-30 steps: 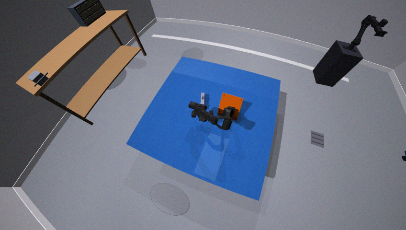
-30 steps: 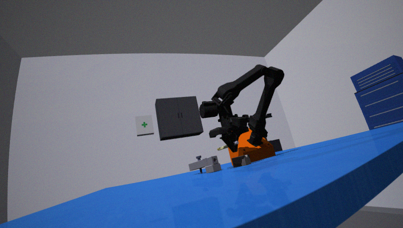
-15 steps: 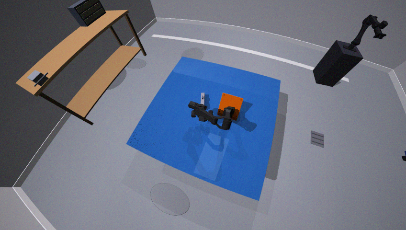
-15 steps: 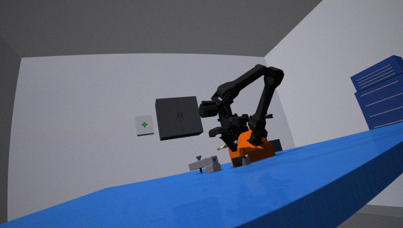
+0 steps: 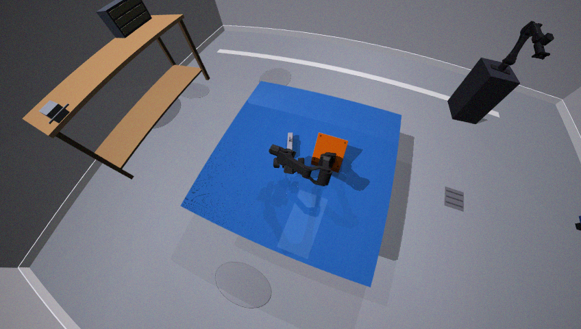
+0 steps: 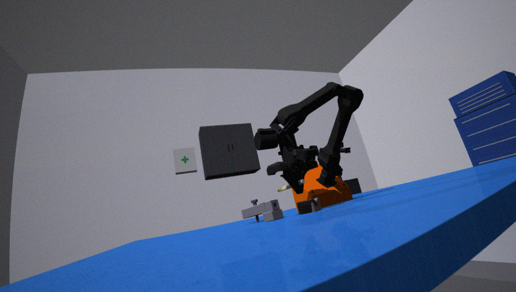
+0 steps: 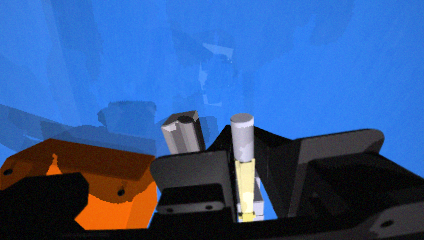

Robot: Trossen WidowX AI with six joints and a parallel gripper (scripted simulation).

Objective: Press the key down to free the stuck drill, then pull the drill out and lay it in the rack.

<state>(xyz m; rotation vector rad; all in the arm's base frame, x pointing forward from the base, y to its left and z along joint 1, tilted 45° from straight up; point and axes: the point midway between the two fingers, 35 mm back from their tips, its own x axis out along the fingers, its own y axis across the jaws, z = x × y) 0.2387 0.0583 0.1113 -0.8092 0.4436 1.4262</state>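
Now: the grey notched block 60 mm behind my gripper tip, 40 mm to the right of it and 50 mm below it. The rest, counted from my gripper tip: drill (10 mm ahead, 40 mm to the right, 30 mm above); dark t-shaped piece (50 mm ahead, 220 mm to the right, 10 mm below); light grey block (50 mm ahead, 190 mm to the right, 30 mm below).
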